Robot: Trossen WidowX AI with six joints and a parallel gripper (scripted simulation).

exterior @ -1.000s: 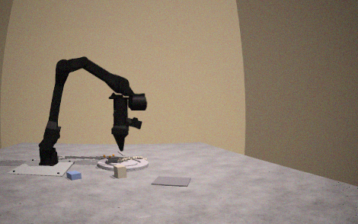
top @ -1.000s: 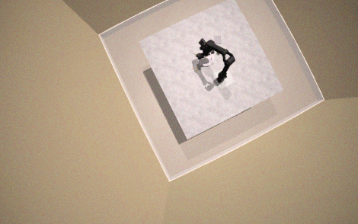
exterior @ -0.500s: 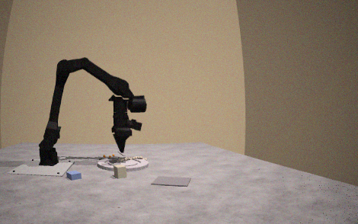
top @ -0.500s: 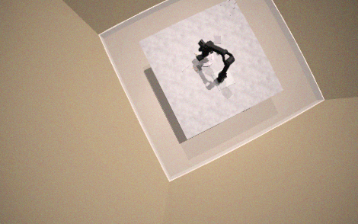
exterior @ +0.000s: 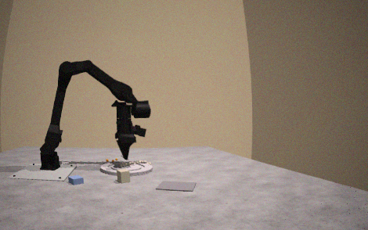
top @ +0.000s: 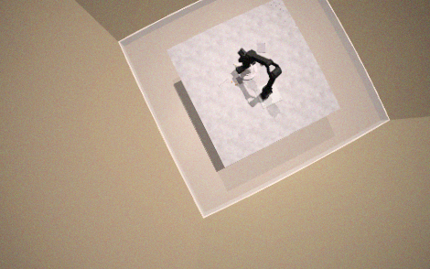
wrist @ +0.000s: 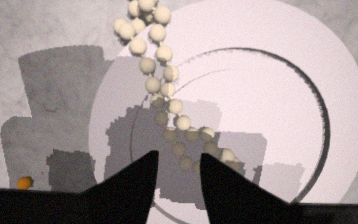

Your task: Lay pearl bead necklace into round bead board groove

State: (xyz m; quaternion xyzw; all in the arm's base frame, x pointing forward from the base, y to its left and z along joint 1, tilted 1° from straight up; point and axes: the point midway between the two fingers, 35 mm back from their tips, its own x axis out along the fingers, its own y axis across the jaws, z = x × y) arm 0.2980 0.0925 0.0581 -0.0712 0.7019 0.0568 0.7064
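My gripper tip is 40 mm to the left of the round bead board and 20 mm above it. Round my gripper tip: flat grey plate: 150 mm ahead, 270 mm to the right, 30 mm below; then cream cube: 200 mm to the right, 20 mm below; then blue block: 150 mm behind, 240 mm to the right, 30 mm below.
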